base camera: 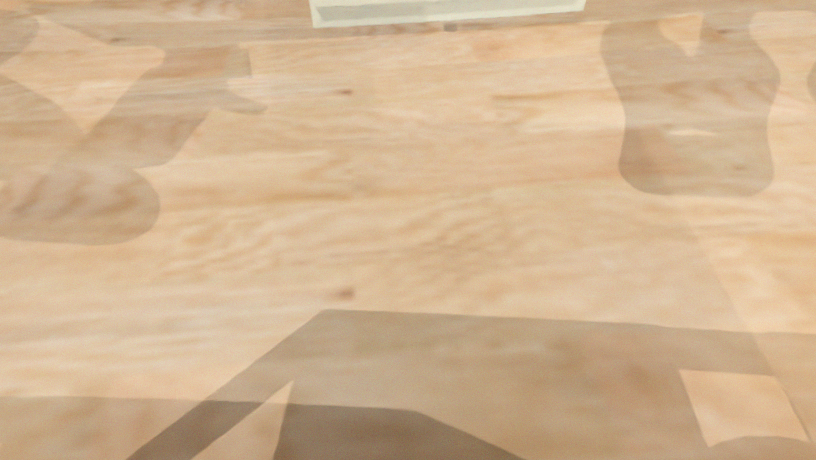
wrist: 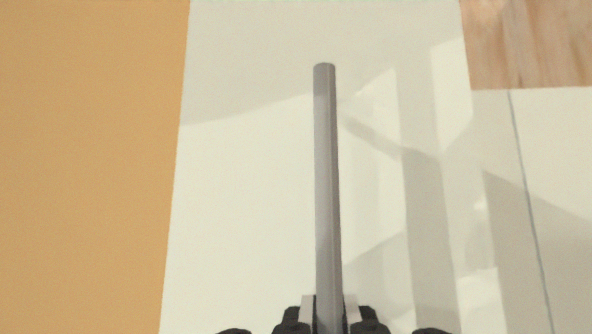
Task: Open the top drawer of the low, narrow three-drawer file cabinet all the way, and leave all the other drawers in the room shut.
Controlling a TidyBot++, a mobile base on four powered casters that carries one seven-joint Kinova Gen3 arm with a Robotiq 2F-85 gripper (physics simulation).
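Places are measured from the arm's base along level axes (x ahead, y left, z up), in centimetres.
Where they show: gripper, fingertip midpoint: (wrist: 329,317).
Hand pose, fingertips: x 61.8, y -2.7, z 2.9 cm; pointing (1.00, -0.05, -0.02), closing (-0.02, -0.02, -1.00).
Observation:
Each offset is from my fingertips to the top centre of the thing. "spot": to the spot under its first point. Level surfaces: height alone.
In the wrist view the off-white top drawer front @[dx +1.3, dy -2.0, dz +7.7 cm] (wrist: 240,200) stands out in front of the file cabinet (wrist: 560,145), whose lower fronts show at the right, flush with each other and divided by a thin seam. How far the drawer is out cannot be told. My gripper (wrist: 329,317) is shut on the drawer's grey bar handle @[spot: dx -2.6, dy -6.1, dz +0.0 cm] (wrist: 327,175), at the bottom middle of the wrist view. In the base camera view the bottom part of the cabinet (base camera: 451,10) shows at the top edge; the drawer, the handle and my gripper do not show there.
A plain orange-tan surface fills the left side of the wrist view. Wooden floor @[dz -42.5 cm] (base camera: 400,228) (wrist: 540,45) lies in front of the cabinet and beyond it at the wrist view's upper right. Shadows fall across the floor and drawer fronts.

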